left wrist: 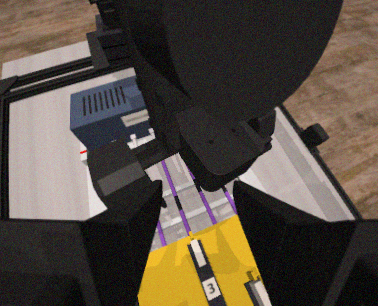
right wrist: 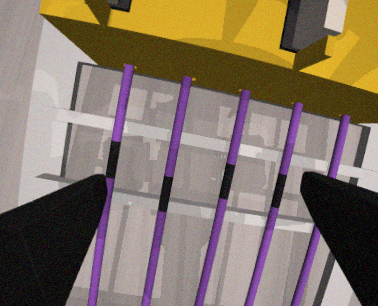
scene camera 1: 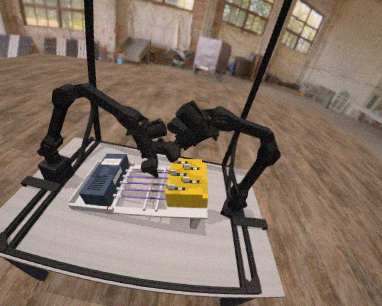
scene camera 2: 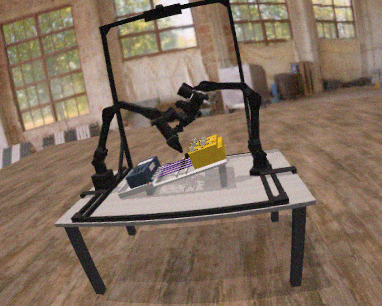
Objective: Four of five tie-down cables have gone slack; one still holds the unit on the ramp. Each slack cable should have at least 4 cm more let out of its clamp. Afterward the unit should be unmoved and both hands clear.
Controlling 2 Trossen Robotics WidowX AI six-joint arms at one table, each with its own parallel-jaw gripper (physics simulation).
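Observation:
A navy unit sits at the low end of a white ramp. Purple cables run from it to a yellow clamp block. In the right wrist view, black bands show on several cables. My left gripper is partly open and empty above the block; a clamp labelled 3 shows between its fingers. My right gripper is wide open and empty over the cables, its fingertips overlapping the outer cables in view; contact is unclear.
The two grippers are close together, the right arm's body filling much of the left wrist view. Dark frame rails border the table, and black posts rise behind the ramp. A red mark shows on the ramp's near rim.

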